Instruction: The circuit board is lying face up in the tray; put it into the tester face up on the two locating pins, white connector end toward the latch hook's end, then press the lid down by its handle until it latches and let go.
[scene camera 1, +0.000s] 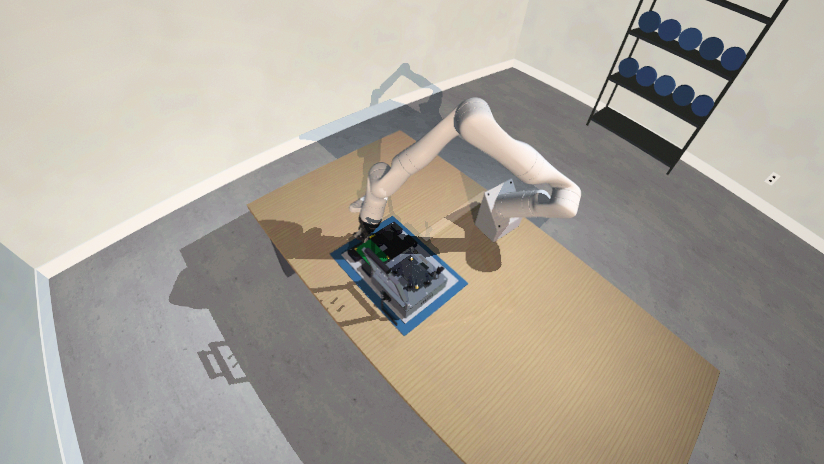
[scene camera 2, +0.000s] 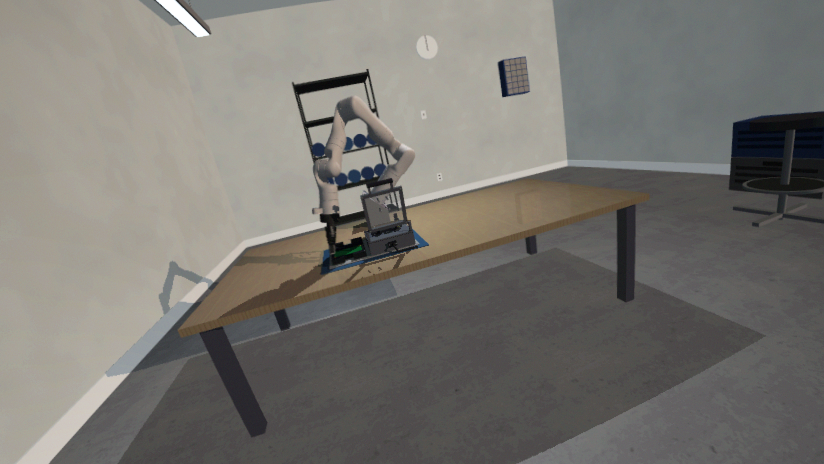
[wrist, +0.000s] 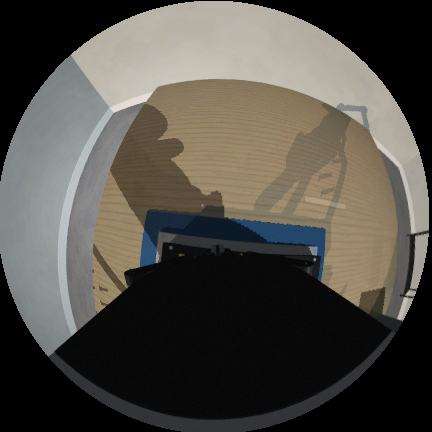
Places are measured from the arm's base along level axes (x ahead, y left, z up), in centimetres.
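Pixels of known places: gripper, fingertip midpoint: (scene camera 1: 363, 240) (scene camera 2: 332, 253) (wrist: 217, 252); arm's base, link origin: (scene camera 1: 503, 205).
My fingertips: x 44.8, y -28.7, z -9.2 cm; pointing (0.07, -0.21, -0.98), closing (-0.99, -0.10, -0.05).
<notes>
Ahead of a thing's pixels: the offset from my fingertips to its top centre. Level surfaces: height alone.
The green circuit board {dx +1.6, dy +6.2, dz -0.2 cm} (scene camera 1: 371, 249) (scene camera 2: 348, 249) lies face up in the black tray (scene camera 1: 398, 235) (wrist: 169, 250) on the blue mat {dz -2.8 cm} (scene camera 1: 412, 329) (scene camera 2: 424, 242) (wrist: 241, 234). My gripper (scene camera 1: 363, 232) (scene camera 2: 329, 241) (wrist: 217, 252) points straight down at the tray's far left end, low over the board, and it is shut with nothing between its fingers. The grey tester (scene camera 1: 420, 288) (scene camera 2: 390, 239) stands next to the tray, and its lid {dx +11.2, dy +22.6, dz +19.7 cm} (scene camera 2: 379, 210) is raised upright. In the wrist view my own body hides most of the board.
The arm's grey base block (scene camera 1: 494, 214) stands on the wooden table {dz -3.0 cm} (scene camera 1: 518, 346) (scene camera 2: 518, 207) behind the mat. A black shelf rack (scene camera 1: 613, 63) (scene camera 2: 331, 82) with blue balls stands by the wall. The table's left edge is close to the mat.
</notes>
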